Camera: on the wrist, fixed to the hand. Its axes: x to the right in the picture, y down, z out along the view.
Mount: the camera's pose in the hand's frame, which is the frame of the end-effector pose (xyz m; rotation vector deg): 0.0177 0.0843 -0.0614 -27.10 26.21 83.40
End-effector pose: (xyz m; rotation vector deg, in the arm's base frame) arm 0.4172 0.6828 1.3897 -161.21 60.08 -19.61
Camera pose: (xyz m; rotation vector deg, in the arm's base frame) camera 0.3616 0.6057 1.4361 67.66 -145.39 25.82
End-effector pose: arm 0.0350 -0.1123 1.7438 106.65 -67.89 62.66
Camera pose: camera -0.0569 -0.0972 1.7939 7.11 -128.28 89.46
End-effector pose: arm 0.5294 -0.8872 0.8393 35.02 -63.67 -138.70
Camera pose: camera 0.5631 -0.9841 0.8651 3.37 -23.67 -62.12
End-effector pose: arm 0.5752 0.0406 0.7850 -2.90 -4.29 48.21
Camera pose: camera 0.5296 0.1090 0.7184 -46.71 13.39 127.39
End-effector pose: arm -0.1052 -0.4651 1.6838 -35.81 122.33 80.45
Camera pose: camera -0.1810 -0.4934 1.7520 -28.32 -94.07 -94.73
